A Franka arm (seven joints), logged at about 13 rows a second.
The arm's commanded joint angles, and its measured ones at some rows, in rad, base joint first. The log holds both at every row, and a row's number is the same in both.
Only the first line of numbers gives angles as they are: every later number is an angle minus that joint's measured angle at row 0.
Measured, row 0:
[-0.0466 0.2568 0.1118 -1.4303 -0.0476 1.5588 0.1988]
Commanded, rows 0 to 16:
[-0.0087 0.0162 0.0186 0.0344 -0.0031 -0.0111 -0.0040]
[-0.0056 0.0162 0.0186 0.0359 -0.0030 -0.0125 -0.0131]
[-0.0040 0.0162 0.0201 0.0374 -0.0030 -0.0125 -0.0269]
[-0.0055 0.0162 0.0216 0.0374 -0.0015 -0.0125 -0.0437]
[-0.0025 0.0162 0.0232 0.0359 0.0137 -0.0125 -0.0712]
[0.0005 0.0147 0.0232 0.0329 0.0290 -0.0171 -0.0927]
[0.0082 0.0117 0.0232 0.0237 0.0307 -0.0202 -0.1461]
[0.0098 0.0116 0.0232 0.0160 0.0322 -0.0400 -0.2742]
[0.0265 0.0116 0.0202 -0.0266 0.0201 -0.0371 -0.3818]
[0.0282 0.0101 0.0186 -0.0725 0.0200 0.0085 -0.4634]
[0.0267 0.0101 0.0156 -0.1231 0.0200 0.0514 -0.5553]
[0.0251 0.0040 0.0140 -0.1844 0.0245 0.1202 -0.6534]
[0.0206 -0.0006 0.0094 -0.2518 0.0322 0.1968 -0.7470]
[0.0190 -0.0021 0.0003 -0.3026 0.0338 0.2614 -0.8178]
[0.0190 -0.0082 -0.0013 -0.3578 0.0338 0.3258 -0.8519]
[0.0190 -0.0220 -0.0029 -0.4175 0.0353 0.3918 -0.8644]
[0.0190 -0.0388 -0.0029 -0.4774 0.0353 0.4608 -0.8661]
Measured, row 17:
[0.0207 0.0275 0.0018 -0.3476 0.0097 0.3561 -0.8222]
